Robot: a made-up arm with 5 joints.
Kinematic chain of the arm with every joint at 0, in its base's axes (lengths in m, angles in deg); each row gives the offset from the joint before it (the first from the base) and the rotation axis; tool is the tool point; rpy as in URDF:
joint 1: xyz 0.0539 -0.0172 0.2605 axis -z
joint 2: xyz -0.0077 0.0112 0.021 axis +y
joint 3: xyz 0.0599 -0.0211 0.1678 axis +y
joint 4: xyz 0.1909 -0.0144 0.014 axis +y
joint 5: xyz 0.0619 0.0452 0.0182 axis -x
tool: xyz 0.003 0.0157 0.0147 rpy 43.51 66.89 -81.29
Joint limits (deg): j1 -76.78..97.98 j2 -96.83..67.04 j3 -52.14..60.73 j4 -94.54..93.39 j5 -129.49..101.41
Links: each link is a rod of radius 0.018 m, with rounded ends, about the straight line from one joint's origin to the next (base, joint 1, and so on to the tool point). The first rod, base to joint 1, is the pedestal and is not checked.
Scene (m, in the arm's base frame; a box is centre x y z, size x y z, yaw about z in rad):
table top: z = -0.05
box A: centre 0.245 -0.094 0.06 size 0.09 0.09 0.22 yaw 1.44
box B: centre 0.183 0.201 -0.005 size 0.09 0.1 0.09 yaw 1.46
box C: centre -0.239 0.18 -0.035 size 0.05 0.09 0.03 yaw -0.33
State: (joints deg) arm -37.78 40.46 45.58 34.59 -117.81
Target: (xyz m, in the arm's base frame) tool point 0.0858 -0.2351 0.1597
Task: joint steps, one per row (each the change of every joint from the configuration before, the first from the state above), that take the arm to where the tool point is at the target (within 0.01 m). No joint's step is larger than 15 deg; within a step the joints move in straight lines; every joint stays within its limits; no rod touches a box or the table.
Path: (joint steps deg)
1: 13.48 -10.45 -3.31 -4.27 6.93
2: 13.49 -10.44 -3.30 -4.26 6.92
3: 13.48 -10.45 -3.31 -4.27 6.93
4: 13.24 11.14 -7.17 -5.73 -8.11
5: 13.24 11.13 -7.17 -5.73 -8.12
6: 13.24 11.14 -7.16 -5.72 -8.11
7: 13.24 11.13 -7.17 -5.73 -8.12
8: 8.70 -8.32 10.79 11.58 2.81
9: 8.70 -8.33 10.79 11.57 2.82
10: 8.70 -8.32 10.78 11.58 2.81

